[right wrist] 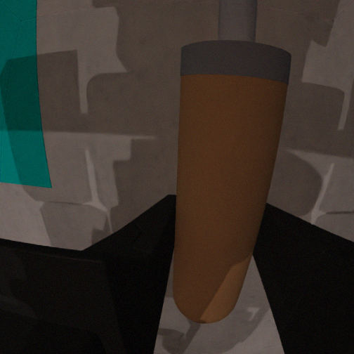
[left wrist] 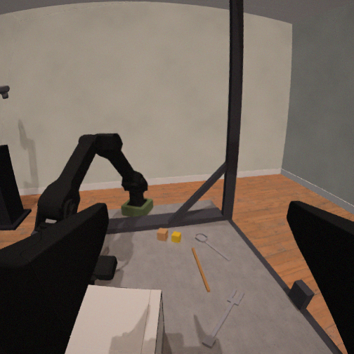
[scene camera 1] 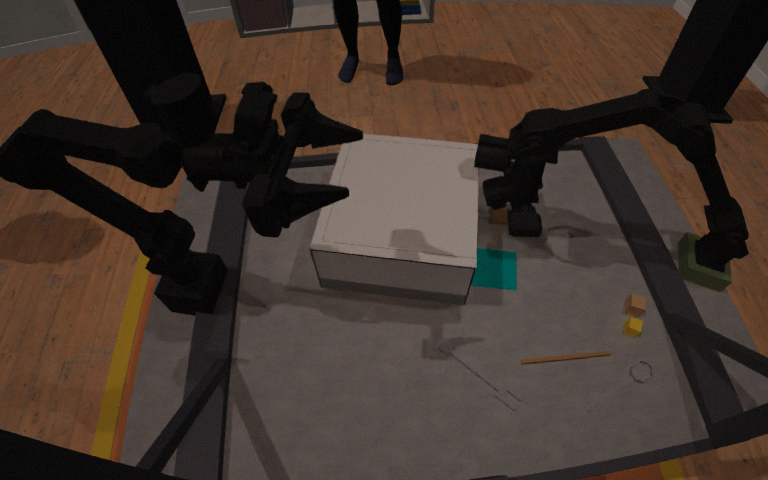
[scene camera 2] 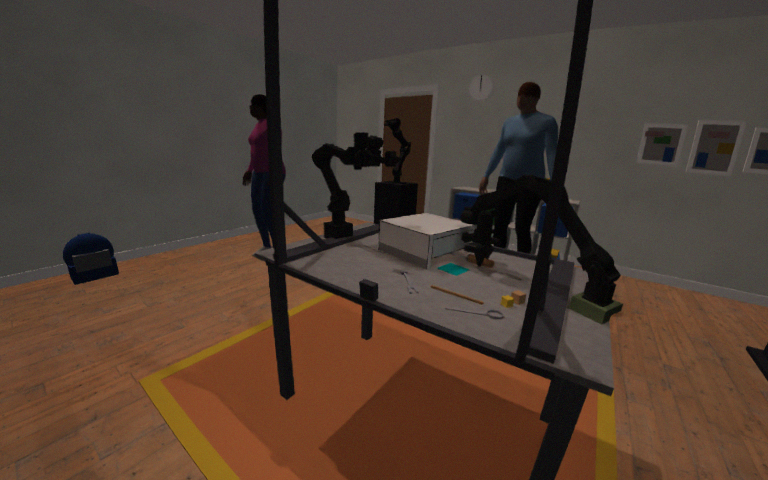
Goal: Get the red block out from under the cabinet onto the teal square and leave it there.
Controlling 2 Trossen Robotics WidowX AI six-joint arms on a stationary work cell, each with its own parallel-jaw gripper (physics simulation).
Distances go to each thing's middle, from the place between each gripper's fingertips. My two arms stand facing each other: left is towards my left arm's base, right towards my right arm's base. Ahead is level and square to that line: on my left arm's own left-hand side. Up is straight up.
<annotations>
My right gripper is now 110 mm past the teal square (scene camera 1: pixel 495 269) and 70 mm to the right of it. The rest, counted from my right hand: grey hooked rod (right wrist: pixel 232 93) (120 mm to the left, 20 mm above, 10 mm ahead).
Now: the grey hooked rod 380 mm below my left hand, 210 mm ahead of it and 200 mm to the right of it. From my left hand the other things lie so: teal square (390 mm below, 250 mm to the right, 90 mm ahead).
</annotations>
